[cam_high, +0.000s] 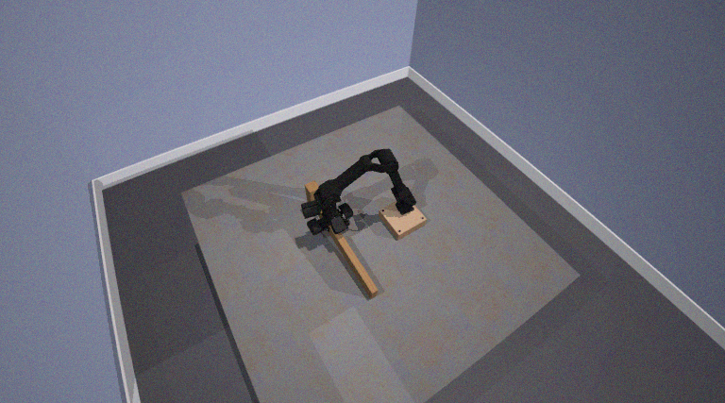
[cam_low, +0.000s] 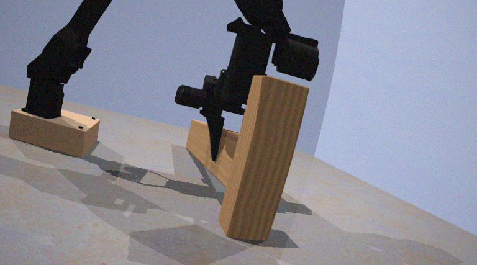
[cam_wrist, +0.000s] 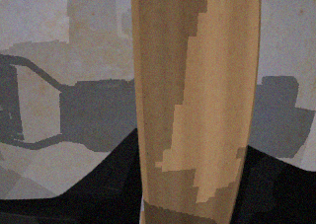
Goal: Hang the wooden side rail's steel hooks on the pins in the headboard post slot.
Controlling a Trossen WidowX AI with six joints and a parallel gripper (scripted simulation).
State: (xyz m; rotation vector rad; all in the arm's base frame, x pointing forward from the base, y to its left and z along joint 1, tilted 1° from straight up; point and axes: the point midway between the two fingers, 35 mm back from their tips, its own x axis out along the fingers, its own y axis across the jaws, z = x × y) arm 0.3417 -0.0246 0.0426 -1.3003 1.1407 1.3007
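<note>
Now: gripper tip 2 cm short of the headboard post, 15 cm to the left of it and 4 cm below it.
</note>
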